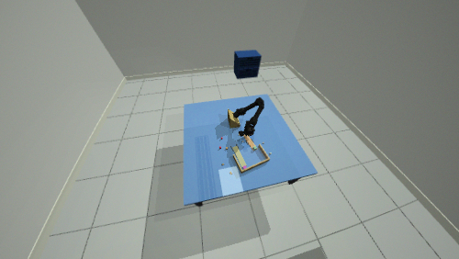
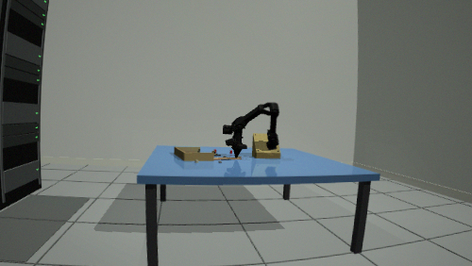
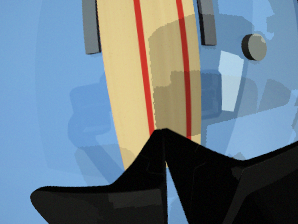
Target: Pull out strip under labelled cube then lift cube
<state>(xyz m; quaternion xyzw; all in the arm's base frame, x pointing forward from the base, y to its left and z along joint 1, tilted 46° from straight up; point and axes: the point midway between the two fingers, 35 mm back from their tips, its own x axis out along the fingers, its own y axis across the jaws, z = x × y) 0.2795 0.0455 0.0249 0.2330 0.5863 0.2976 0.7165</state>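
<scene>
Now: the orange strip 90 mm ahead of my gripper tip and 10 mm to the left of it.
</scene>
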